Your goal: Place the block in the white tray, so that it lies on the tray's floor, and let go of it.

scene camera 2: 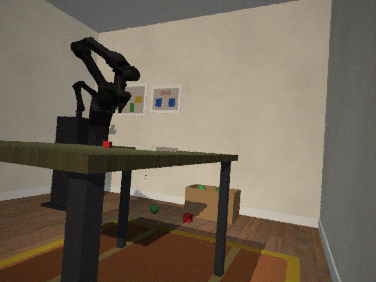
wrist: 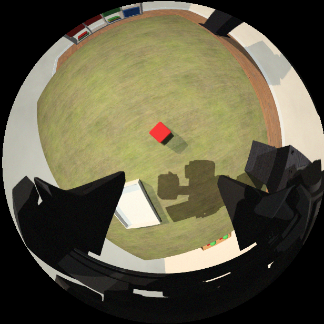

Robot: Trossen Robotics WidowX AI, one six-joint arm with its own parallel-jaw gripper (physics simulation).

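Places are measured from the arm's base along level axes (x ahead, y left, z up), in centimetres.
Pixels of known places: gripper, between the fingertips: (scene camera 2: pixel 115 113); arm's base, origin of its link: (scene camera 2: pixel 102 104).
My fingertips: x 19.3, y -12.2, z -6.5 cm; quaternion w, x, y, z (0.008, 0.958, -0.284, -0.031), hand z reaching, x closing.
Ahead of a thing's pixels: the offset from my fingertips to its top centre. "spot": to the spot under its first point.
The red block {dx -0.9, dy -3.3, dz -13.9 cm} (scene camera 2: pixel 107 144) (wrist: pixel 160 132) rests on the green table, apart from the tray. The white tray {spot: dx +24.1, dy +9.0, dz -15.8 cm} (scene camera 2: pixel 166 149) (wrist: pixel 137 206) stands on the table; in the wrist view it is below and left of the block, partly hidden by the left finger, and its visible floor is bare. My gripper (scene camera 2: pixel 121 108) (wrist: pixel 173 178) is open with nothing between its fingers. It hangs well above the table; in the wrist view the block lies ahead of the gap between the fingertips.
The wooden table (scene camera 2: pixel 160 158) (wrist: pixel 115 75) carries the arm's shadow, between tray and right finger in the wrist view. A dark pedestal (scene camera 2: pixel 72 131) stands behind the table. A cardboard box (scene camera 2: pixel 210 204), a green ball (scene camera 2: pixel 154 209) and a dark red cube (scene camera 2: pixel 187 217) are on the floor.
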